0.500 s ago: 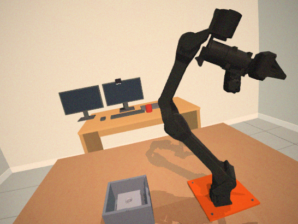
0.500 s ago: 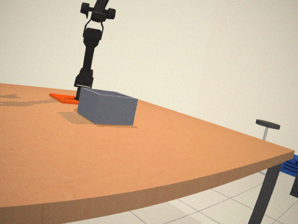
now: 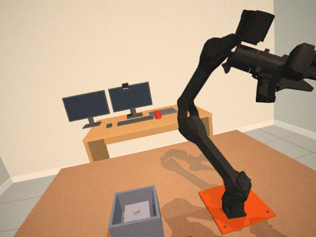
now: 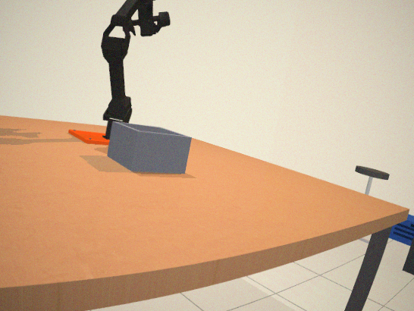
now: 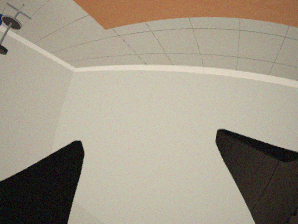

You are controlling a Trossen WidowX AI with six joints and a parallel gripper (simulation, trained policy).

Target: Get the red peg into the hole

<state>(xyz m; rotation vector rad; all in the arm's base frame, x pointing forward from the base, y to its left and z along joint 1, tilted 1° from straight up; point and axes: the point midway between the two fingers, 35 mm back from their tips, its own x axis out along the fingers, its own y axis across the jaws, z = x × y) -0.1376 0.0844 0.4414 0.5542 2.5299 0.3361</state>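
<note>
Right now my gripper tip is 310 mm short of the red peg, 40 mm to the right of it and 390 mm above it. The rest, counted from my gripper tip: plate (510 mm ahead, 110 mm to the right, 390 mm below); then grey box (510 mm ahead, 110 mm to the right, 410 mm below).
</note>
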